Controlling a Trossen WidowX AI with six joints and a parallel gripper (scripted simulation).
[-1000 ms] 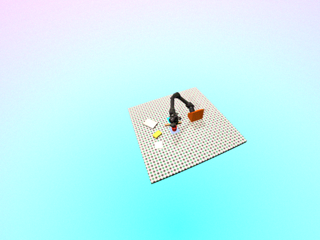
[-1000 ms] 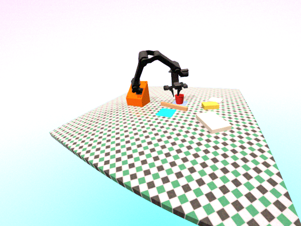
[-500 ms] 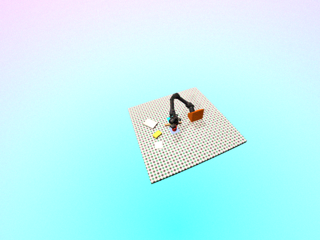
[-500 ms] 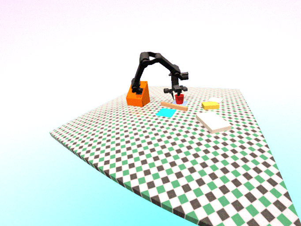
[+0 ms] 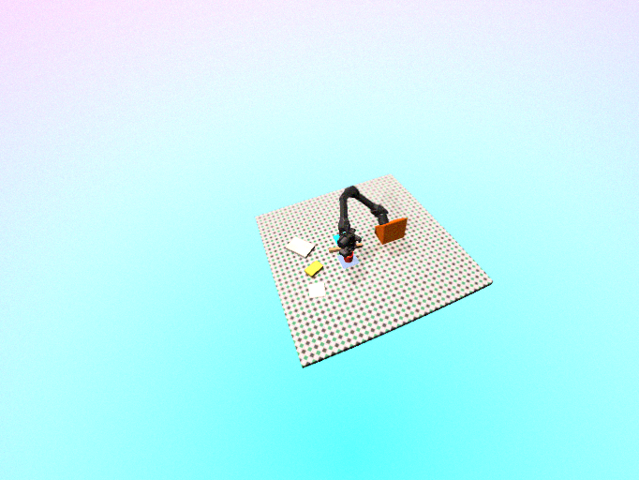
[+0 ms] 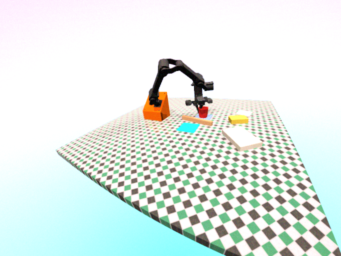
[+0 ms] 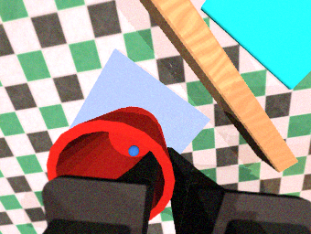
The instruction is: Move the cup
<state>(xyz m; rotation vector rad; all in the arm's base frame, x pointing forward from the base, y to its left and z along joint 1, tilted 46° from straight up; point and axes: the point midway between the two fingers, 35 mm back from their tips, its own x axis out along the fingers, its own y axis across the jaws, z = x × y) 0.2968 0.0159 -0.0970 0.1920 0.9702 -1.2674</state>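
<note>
The green marble lies 20 mm below my gripper tip and 20 mm ahead of it. Round my gripper tip: red cup: 30 mm ahead, 10 mm to the left; blue marble: 30 mm to the left, 20 mm below, 20 mm ahead; pale blue pad: 50 mm below, 30 mm ahead, 20 mm to the left.
</note>
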